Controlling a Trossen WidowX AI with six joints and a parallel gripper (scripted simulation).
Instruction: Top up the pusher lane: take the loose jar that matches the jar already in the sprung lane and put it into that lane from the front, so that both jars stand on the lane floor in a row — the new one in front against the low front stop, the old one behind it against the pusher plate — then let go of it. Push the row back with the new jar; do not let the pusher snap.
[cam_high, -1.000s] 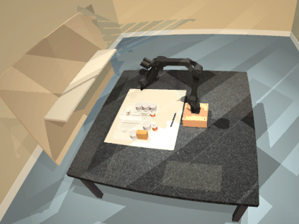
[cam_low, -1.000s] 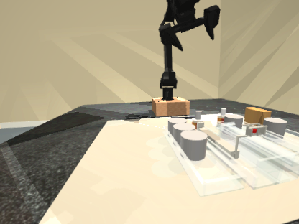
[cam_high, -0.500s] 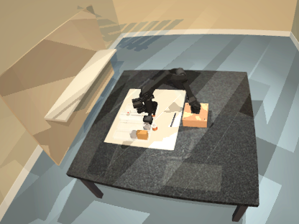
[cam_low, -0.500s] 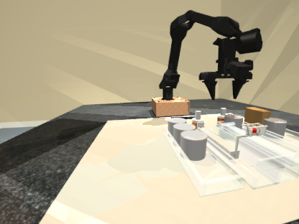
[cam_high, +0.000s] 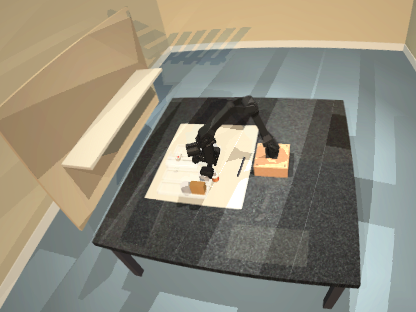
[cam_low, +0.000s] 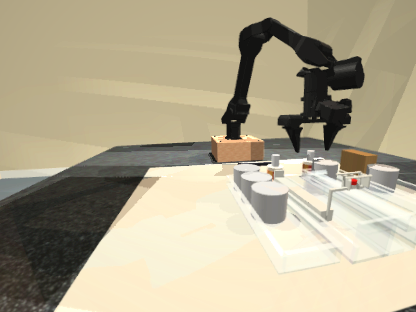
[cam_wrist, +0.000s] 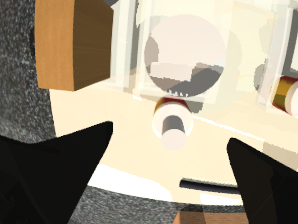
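The cream mat is 11 cm ahead of my gripper tip, 14 cm to the right of it and 7 cm below it. Round my gripper tip: box: 5 cm ahead, 10 cm to the left, 3 cm below; red dot: 23 cm ahead, 7 cm to the right.
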